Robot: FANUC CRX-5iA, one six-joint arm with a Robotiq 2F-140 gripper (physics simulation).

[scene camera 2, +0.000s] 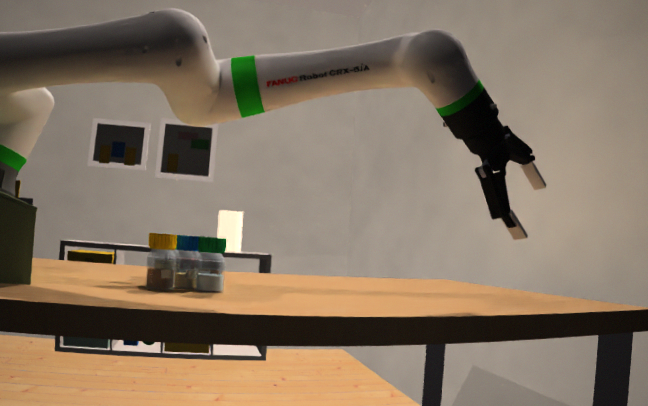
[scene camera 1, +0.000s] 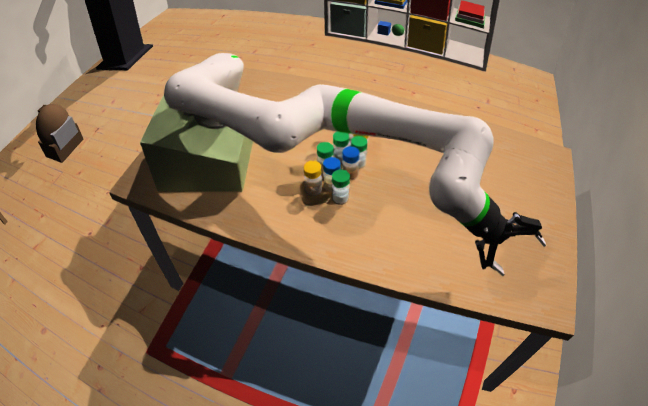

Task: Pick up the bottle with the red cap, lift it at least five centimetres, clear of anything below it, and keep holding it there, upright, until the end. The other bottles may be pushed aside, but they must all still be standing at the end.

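Frame: origin at the arm's base, x ahead, y left, z up, level; metres.
Seen in the pictures: gripper, between the fingertips: (scene camera 2: 531, 211) (scene camera 1: 523, 257).
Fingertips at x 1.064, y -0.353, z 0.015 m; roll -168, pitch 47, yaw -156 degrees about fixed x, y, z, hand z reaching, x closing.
Observation:
A point is followed by its place in that frame.
The bottle with the red cap does not show in either view. In scene camera 1 the forearm covers the back of the bottle group. The front bottles stand upright close together: one with a yellow cap (scene camera 1: 312, 170) @(z -0.068, x 0.399, y -0.118 m) (scene camera 2: 163, 241) @(z -0.083, x 0.395, y -0.130 m), one with a blue cap (scene camera 1: 331, 167) @(z -0.069, x 0.452, y -0.090 m) (scene camera 2: 188, 243) @(z -0.083, x 0.445, y -0.098 m) and one with a green cap (scene camera 1: 341, 179) @(z -0.069, x 0.495, y -0.132 m) (scene camera 2: 212, 245) @(z -0.084, x 0.487, y -0.144 m). Behind them stand another blue-capped bottle (scene camera 1: 351, 156) @(z -0.069, x 0.501, y -0.025 m) and several green-capped ones, including a green-capped bottle (scene camera 1: 341, 140) @(z -0.069, x 0.451, y 0.043 m) near the forearm. My gripper (scene camera 1: 522, 256) @(z 0.015, x 1.064, y -0.353 m) (scene camera 2: 531, 212) @(z 0.015, x 1.064, y -0.353 m) is open and empty, tilted, high above the table's right end, far from the bottles.
The white arm (scene camera 1: 405, 117) @(z 0.302, x 0.670, y -0.245 m) (scene camera 2: 320, 75) @(z 0.240, x 0.645, y -0.252 m) reaches over the back of the bottle group. Its green base block (scene camera 1: 195, 160) @(z -0.023, x 0.030, y -0.207 m) (scene camera 2: 15, 245) @(z -0.108, x 0.138, y -0.180 m) stands left of the bottles on the wooden table (scene camera 1: 400, 250) @(z -0.174, x 0.715, y -0.271 m) (scene camera 2: 350, 295) @(z -0.174, x 0.785, y -0.119 m). A shelf unit (scene camera 1: 486, 55) stands beyond the table.

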